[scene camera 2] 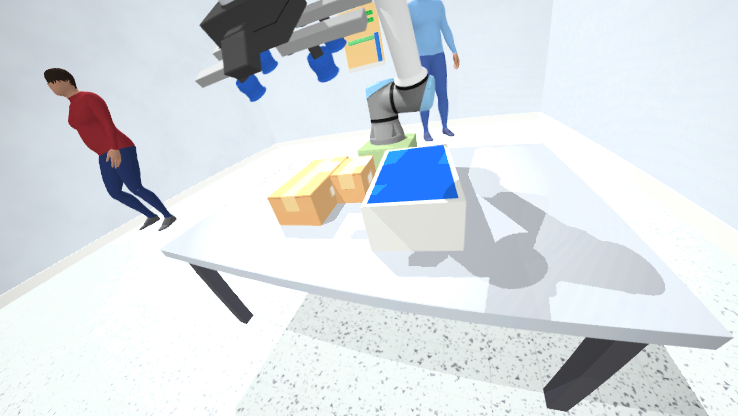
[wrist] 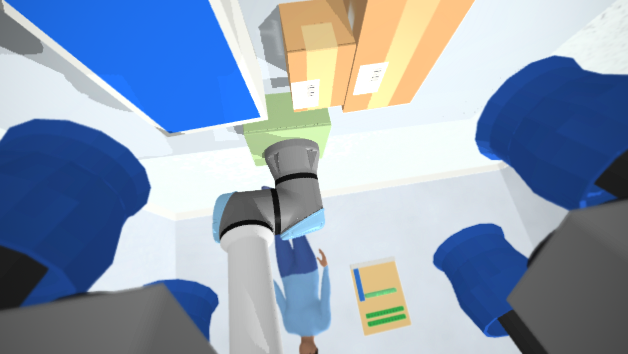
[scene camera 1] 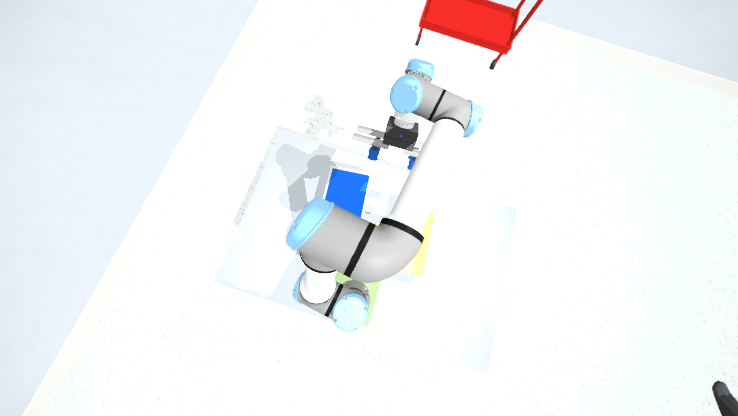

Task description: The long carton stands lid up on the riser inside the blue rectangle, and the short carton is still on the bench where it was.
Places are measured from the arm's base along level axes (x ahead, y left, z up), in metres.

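Pixels of known places: end effector, tool point: (scene camera 2: 295, 70) (wrist: 325, 223) (scene camera 1: 393, 158); arm's base, origin of the base link: (scene camera 2: 387, 139) (wrist: 291, 151).
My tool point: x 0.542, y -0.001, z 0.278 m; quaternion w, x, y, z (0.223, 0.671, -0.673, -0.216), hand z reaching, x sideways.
For each thing: its top centre in the pictures, then the offset to it from my tool point. Level surfaces: height alone.
- long carton, middle of its top: (wrist: 400, 54) (scene camera 2: 312, 173) (scene camera 1: 412, 238) dx -0.226, dy -0.196, dz -0.278 m
- bench, its level: dz -0.381 m
- short carton, middle of its top: (wrist: 320, 83) (scene camera 2: 352, 164) dx -0.274, dy -0.065, dz -0.278 m
- white riser, middle of its top: (wrist: 162, 60) (scene camera 2: 413, 167) (scene camera 1: 343, 205) dx -0.165, dy +0.152, dz -0.261 m
- blue rectangle, middle of its top: (wrist: 162, 60) (scene camera 2: 413, 167) (scene camera 1: 343, 205) dx -0.165, dy +0.152, dz -0.261 m
The long carton (scene camera 2: 297, 210) (wrist: 382, 92) lies on the bench (scene camera 2: 232, 242), its taped top up. In the scene camera 1 view part of the long carton (scene camera 1: 427, 242) shows beside the arm. The short carton (scene camera 2: 347, 187) (wrist: 295, 65) stands on the bench right beside it, on the riser's side; the arm largely hides it in the scene camera 1 view. The white riser (scene camera 2: 413, 227) has a blue rectangle (scene camera 1: 346, 188) (scene camera 2: 421, 175) (wrist: 150, 55) on top, with no carton on it. My gripper (scene camera 1: 392, 157) (scene camera 2: 291, 64), four blue suction cups, hangs tilted above the bench, holding nothing, apart from both cartons.
The arm's base stands on a green block (scene camera 1: 373, 304) (scene camera 2: 369, 149) (wrist: 252, 147) behind the cartons and riser. A person in red (scene camera 2: 95, 121) and one in light blue (scene camera 2: 433, 28) (wrist: 302, 300) stand beyond the bench. A red cart (scene camera 1: 467, 23) is at the top in the scene camera 1 view.
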